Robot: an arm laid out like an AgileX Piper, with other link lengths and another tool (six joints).
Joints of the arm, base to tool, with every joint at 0 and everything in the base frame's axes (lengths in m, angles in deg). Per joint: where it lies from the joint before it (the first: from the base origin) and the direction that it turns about. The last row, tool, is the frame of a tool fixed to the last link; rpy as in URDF.
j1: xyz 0 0 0.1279 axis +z
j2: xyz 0 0 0 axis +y
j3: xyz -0.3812 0 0.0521 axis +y
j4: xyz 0.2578 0 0.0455 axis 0.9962 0 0.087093
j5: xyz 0 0 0 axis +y
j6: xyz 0.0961 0 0.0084 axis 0.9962 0 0.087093
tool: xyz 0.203 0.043 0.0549 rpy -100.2 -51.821 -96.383
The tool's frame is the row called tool.
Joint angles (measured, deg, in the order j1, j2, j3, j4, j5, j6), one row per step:
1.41 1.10 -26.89 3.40 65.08 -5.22
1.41 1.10 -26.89 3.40 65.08 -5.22
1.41 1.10 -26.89 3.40 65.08 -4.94
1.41 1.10 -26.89 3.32 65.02 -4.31
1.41 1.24 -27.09 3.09 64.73 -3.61
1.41 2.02 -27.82 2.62 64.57 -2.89
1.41 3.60 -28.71 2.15 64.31 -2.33
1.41 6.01 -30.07 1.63 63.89 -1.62
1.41 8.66 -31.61 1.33 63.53 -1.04
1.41 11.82 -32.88 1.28 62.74 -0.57
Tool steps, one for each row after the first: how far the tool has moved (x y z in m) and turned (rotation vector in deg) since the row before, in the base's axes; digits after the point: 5 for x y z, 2 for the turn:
0.00000 0.00000 0.00000 0.00 0.00 0.00
0.00014 -0.00016 0.00018 0.23 0.02 -0.16
0.00051 -0.00074 0.00061 0.45 -0.02 -0.40
0.00133 -0.00147 0.00303 0.40 -0.30 -0.52
0.00189 -0.00253 0.00555 0.20 -0.07 -0.65
0.00329 -0.00241 0.00580 0.05 0.45 -0.56
0.00533 -0.00268 0.00891 0.12 0.65 -0.67
0.00598 -0.00158 0.00956 0.20 0.77 -0.49
0.00855 -0.00037 0.00800 0.32 1.12 -0.32

